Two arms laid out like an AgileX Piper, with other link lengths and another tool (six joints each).
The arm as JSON. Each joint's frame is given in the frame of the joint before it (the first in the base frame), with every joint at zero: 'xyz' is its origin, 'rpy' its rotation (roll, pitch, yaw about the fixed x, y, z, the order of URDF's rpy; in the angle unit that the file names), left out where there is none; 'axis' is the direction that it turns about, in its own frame. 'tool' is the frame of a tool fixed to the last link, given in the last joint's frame.
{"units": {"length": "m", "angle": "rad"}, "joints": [
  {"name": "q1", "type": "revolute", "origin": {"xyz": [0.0, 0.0, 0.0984]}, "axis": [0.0, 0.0, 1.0]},
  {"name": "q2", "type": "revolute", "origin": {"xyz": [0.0, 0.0, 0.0], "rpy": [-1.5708, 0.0, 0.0]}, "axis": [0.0, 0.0, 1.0]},
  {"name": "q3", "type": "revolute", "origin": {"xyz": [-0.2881, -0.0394, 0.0]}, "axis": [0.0, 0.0, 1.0]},
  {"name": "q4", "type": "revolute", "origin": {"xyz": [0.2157, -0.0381, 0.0], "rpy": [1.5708, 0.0, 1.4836]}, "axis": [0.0, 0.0, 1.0]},
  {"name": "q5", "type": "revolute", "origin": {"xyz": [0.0, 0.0, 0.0], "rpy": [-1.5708, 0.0, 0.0]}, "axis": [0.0, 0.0, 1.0]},
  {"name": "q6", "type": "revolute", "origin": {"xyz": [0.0, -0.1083, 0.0], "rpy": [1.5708, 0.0, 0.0]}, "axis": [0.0, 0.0, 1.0]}
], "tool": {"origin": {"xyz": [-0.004, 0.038, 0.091], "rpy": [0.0, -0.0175, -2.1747]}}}
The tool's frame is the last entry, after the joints.
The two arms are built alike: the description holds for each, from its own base.
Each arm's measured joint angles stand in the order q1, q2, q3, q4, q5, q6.
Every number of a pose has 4 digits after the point. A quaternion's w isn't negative.
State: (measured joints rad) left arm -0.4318 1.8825 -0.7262 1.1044 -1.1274 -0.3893; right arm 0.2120 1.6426 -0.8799 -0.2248 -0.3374 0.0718
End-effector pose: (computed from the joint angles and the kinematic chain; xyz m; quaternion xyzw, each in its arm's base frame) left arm 0.2967 -0.2911 0.1487 0.2755 -0.7203 0.6270 0.1096; right arm 0.4055 0.1413 0.1937 -0.7901 0.2242 -0.4769 0.3132
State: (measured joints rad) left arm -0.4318 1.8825 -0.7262 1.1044 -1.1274 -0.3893; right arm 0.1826 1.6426 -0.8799 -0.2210 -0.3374 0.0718
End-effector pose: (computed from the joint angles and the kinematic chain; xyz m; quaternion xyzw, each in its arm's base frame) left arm 0.2967 -0.2911 0.1487 0.2755 -0.7203 0.6270 0.1096; right arm 0.4096 0.1291 0.1939 -0.7861 0.2375 -0.4813 0.3066
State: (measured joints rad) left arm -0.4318 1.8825 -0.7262 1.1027 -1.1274 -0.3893; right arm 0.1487 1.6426 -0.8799 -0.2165 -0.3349 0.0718
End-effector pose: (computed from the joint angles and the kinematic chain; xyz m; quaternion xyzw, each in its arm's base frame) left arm 0.2969 -0.2910 0.1488 0.2761 -0.7199 0.6273 0.1094; right arm 0.4138 0.1147 0.1936 -0.7818 0.2532 -0.4854 0.2984
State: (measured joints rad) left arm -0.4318 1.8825 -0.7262 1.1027 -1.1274 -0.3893; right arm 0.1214 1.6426 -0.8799 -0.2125 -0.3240 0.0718
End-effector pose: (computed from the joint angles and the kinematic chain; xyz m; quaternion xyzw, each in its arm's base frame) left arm 0.2969 -0.2910 0.1488 0.2761 -0.7199 0.6273 0.1094; right arm 0.4163 0.1027 0.1917 -0.7803 0.2672 -0.4858 0.2894
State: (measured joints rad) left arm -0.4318 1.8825 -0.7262 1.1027 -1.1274 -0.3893; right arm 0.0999 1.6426 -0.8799 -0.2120 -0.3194 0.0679
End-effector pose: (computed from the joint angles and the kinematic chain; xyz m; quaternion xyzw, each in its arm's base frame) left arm 0.2969 -0.2910 0.1488 0.2761 -0.7199 0.6273 0.1094; right arm 0.4182 0.0935 0.1907 -0.7790 0.2749 -0.4879 0.2820
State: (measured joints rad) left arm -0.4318 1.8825 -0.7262 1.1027 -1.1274 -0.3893; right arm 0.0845 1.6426 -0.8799 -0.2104 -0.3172 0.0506
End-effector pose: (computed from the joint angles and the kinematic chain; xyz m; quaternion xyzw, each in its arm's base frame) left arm 0.2969 -0.2910 0.1488 0.2761 -0.7199 0.6273 0.1094; right arm 0.4193 0.0868 0.1898 -0.7795 0.2753 -0.4916 0.2736
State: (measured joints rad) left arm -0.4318 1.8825 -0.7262 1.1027 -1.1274 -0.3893; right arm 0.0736 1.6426 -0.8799 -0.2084 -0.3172 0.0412
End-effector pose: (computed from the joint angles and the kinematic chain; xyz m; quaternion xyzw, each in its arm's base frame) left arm 0.2969 -0.2910 0.1488 0.2761 -0.7199 0.6273 0.1094; right arm 0.4201 0.0821 0.1895 -0.7790 0.2768 -0.4943 0.2688
